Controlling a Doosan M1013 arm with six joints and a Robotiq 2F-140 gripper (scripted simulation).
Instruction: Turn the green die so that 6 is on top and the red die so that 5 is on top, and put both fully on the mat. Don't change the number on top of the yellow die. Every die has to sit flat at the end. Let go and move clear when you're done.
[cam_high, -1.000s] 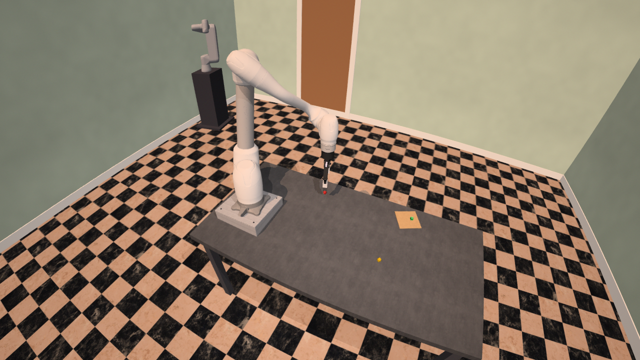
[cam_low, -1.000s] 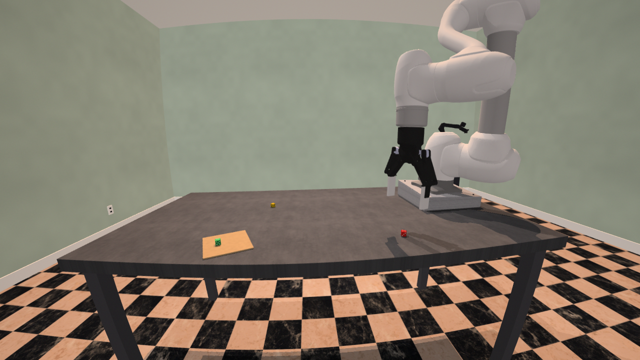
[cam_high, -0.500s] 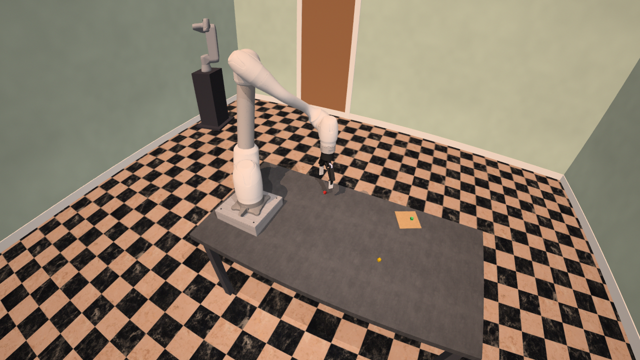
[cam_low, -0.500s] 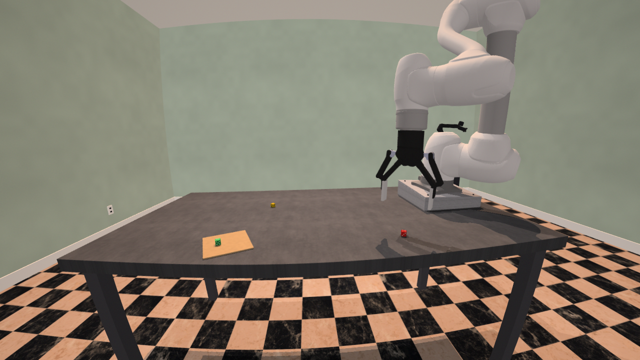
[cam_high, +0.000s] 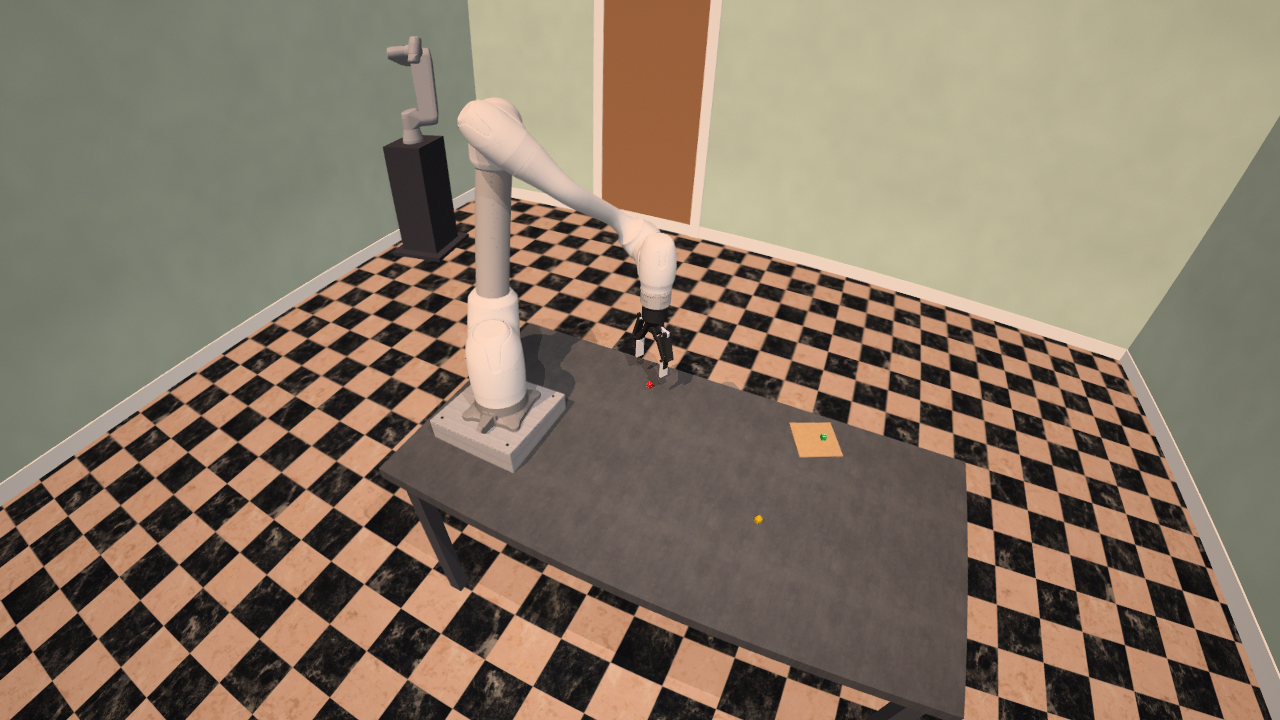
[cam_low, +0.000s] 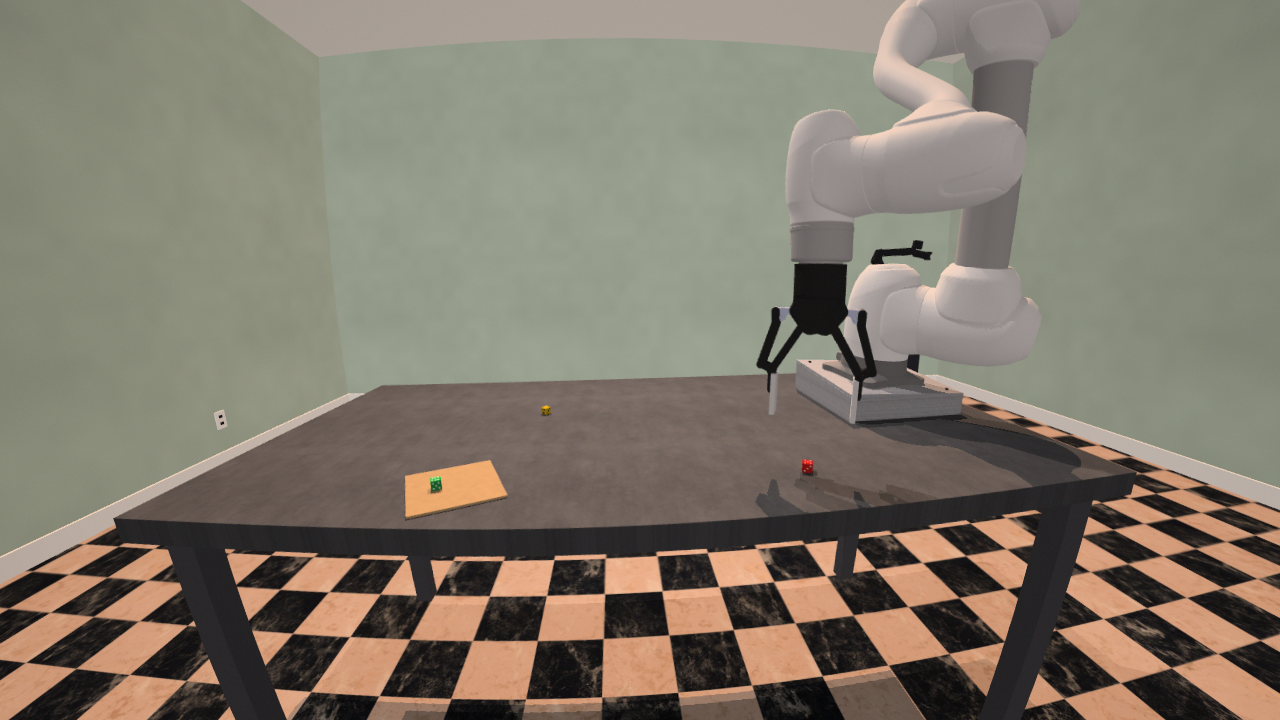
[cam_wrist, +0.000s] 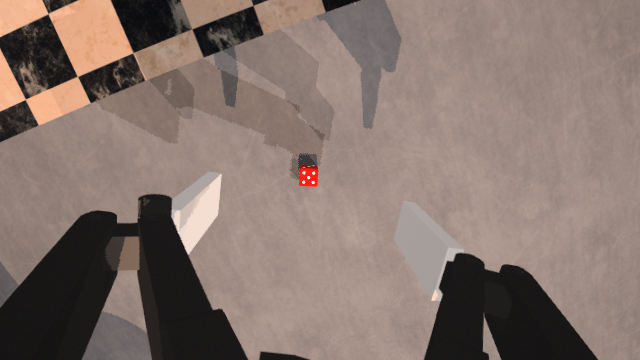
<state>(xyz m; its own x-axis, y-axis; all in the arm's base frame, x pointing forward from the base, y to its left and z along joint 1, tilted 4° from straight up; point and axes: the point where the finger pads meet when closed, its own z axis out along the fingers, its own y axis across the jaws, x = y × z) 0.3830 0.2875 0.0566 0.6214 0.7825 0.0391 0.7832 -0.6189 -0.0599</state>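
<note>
Right now the red die is 10 cm below my hand. The rest, counted from my hand: yellow die: 40 cm ahead, 43 cm to the right, 10 cm below; then orange mat: 55 cm ahead, 9 cm to the right, 11 cm below; then green die: 58 cm ahead, 8 cm to the right, 10 cm below.
</note>
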